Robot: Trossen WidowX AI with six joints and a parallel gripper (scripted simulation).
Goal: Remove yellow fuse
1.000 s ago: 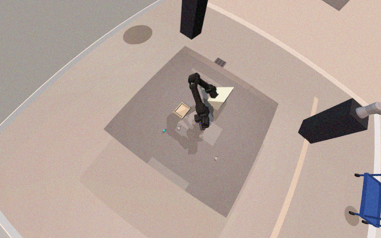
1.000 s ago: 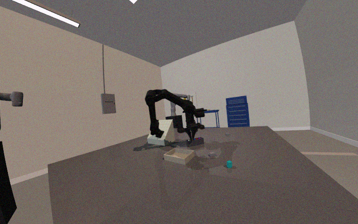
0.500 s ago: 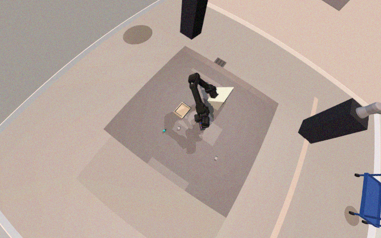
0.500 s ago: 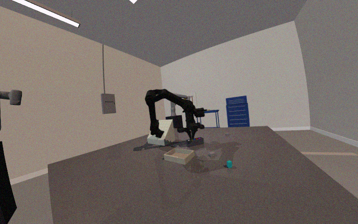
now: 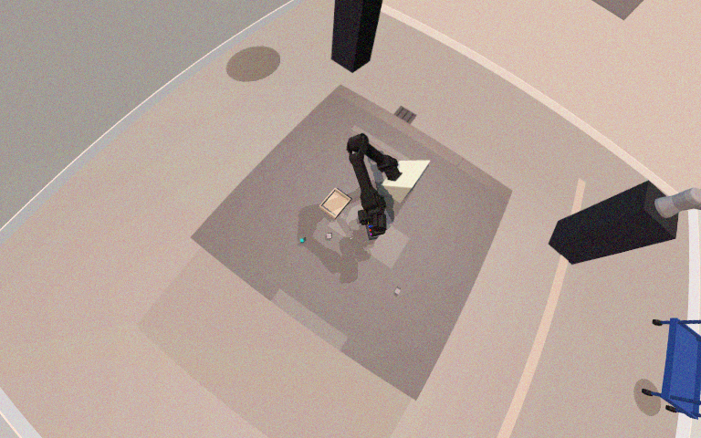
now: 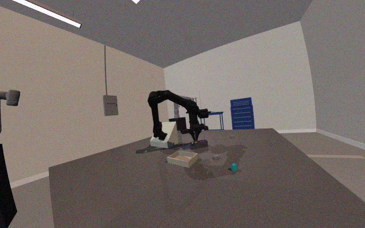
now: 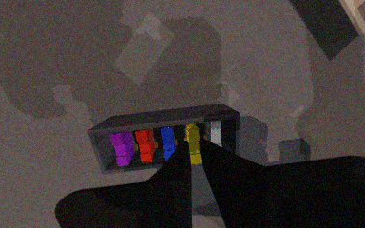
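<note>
The beige tray lies 200 mm to the right of my gripper tip, 40 mm below it and 40 mm ahead of it. From my gripper tip the other things lie so: teal block: 290 mm ahead, 190 mm to the right, 30 mm below.
</note>
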